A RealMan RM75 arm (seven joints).
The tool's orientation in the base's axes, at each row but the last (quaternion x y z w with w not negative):
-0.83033, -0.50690, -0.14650, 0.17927
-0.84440, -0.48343, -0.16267, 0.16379
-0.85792, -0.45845, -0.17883, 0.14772
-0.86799, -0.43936, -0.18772, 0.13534
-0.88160, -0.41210, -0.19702, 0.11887
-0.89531, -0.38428, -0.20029, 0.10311
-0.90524, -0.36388, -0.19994, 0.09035
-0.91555, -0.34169, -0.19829, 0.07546
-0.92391, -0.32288, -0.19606, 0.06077
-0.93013, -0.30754, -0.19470, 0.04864
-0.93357, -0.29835, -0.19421, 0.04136
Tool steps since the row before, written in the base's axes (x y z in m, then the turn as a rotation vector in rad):
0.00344, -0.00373, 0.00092, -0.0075, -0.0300, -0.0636
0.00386, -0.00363, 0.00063, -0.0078, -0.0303, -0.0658
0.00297, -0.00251, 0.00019, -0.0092, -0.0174, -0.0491
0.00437, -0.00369, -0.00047, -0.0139, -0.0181, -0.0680
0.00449, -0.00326, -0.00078, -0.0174, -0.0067, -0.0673
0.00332, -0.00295, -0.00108, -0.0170, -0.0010, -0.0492
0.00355, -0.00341, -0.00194, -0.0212, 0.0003, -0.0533
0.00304, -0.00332, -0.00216, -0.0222, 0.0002, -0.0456
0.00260, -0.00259, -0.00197, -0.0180, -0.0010, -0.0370
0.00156, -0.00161, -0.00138, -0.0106, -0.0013, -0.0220
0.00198, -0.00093, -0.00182, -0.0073, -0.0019, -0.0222
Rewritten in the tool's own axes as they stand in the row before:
-0.00103, 0.00451, -0.00227, -0.0540, 0.0154, 0.0429
-0.00065, 0.00502, -0.00169, -0.0554, 0.0156, 0.0447
-0.00023, 0.00382, -0.00071, -0.0392, 0.0060, 0.0350
-0.00046, 0.00572, -0.00015, -0.0507, 0.0039, 0.0506
0.00005, 0.00557, 0.00060, -0.0447, -0.0060, 0.0533
-0.00031, 0.00447, 0.00090, -0.0328, -0.0102, 0.0391
-0.00063, 0.00495, 0.00175, -0.0365, -0.0140, 0.0420
-0.00078, 0.00451, 0.00200, -0.0341, -0.0146, 0.0346
-0.00042, 0.00362, 0.00203, -0.0283, -0.0109, 0.0278
-0.00029, 0.00218, 0.00145, -0.0171, -0.0059, 0.0164
0.00027, 0.00183, 0.00217, -0.0151, -0.0035, 0.0176

